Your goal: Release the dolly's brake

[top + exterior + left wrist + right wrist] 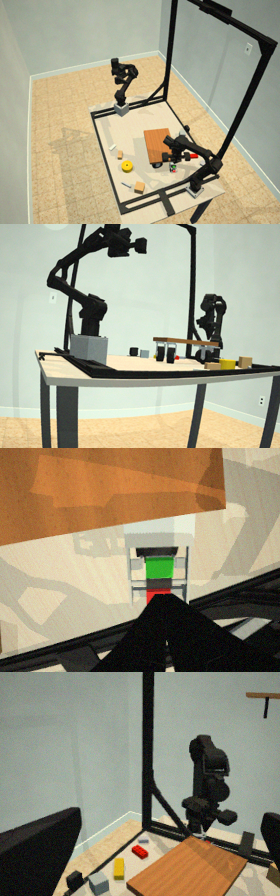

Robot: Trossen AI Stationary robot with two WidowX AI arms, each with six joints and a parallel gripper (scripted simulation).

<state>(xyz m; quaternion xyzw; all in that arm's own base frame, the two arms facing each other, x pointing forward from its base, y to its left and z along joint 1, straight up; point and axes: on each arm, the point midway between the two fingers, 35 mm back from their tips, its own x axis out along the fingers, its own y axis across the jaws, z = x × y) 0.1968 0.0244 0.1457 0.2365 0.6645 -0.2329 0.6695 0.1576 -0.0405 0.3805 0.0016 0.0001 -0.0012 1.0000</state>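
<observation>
Right now my left hand is 9 cm above the brake pedal, 1 cm to the right of it and 1 cm short of it. From my left hand the other things lie so: red brick (23 cm behind, 16 cm below, 1 cm to the right); then grey cube (30 cm behind, 22 cm to the right, 15 cm below).
</observation>
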